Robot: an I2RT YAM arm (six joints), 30 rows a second.
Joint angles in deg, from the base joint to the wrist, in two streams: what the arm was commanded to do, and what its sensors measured. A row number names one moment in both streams.
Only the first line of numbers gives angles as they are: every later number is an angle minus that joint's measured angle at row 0.
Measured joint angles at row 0: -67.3 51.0 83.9 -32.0 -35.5 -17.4
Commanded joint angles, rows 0 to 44: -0.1 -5.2 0.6 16.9 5.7 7.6; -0.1 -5.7 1.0 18.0 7.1 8.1; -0.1 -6.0 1.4 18.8 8.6 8.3; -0.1 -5.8 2.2 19.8 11.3 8.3; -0.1 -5.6 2.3 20.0 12.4 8.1; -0.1 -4.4 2.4 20.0 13.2 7.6; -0.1 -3.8 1.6 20.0 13.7 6.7; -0.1 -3.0 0.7 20.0 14.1 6.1; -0.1 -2.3 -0.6 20.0 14.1 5.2; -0.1 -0.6 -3.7 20.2 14.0 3.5; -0.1 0.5 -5.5 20.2 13.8 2.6; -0.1 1.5 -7.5 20.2 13.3 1.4; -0.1 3.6 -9.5 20.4 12.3 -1.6; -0.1 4.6 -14.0 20.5 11.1 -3.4; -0.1 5.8 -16.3 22.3 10.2 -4.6; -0.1 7.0 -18.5 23.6 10.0 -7.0; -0.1 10.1 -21.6 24.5 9.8 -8.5; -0.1 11.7 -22.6 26.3 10.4 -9.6; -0.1 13.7 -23.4 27.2 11.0 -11.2; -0.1 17.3 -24.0 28.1 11.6 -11.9; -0.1 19.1 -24.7 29.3 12.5 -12.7; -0.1 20.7 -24.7 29.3 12.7 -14.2; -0.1 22.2 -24.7 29.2 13.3 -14.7; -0.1 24.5 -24.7 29.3 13.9 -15.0; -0.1 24.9 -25.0 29.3 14.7 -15.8; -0.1 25.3 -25.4 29.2 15.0 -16.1; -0.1 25.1 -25.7 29.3 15.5 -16.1; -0.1 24.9 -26.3 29.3 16.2 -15.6; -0.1 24.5 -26.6 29.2 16.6 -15.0; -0.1 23.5 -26.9 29.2 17.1 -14.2; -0.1 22.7 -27.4 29.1 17.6 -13.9; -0.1 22.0 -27.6 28.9 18.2 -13.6; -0.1 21.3 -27.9 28.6 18.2 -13.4; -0.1 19.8 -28.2 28.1 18.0 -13.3; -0.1 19.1 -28.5 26.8 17.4 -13.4; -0.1 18.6 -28.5 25.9 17.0 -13.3; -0.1 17.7 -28.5 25.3 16.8 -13.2; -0.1 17.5 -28.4 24.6 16.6 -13.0; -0.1 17.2 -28.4 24.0 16.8 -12.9; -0.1 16.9 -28.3 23.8 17.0 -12.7; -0.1 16.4 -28.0 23.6 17.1 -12.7; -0.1 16.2 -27.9 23.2 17.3 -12.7; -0.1 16.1 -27.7 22.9 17.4 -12.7; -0.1 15.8 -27.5 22.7 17.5 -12.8; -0.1 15.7 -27.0 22.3 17.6 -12.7
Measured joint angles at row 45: -0.2 17.2 -28.2 23.1 16.9 -13.0
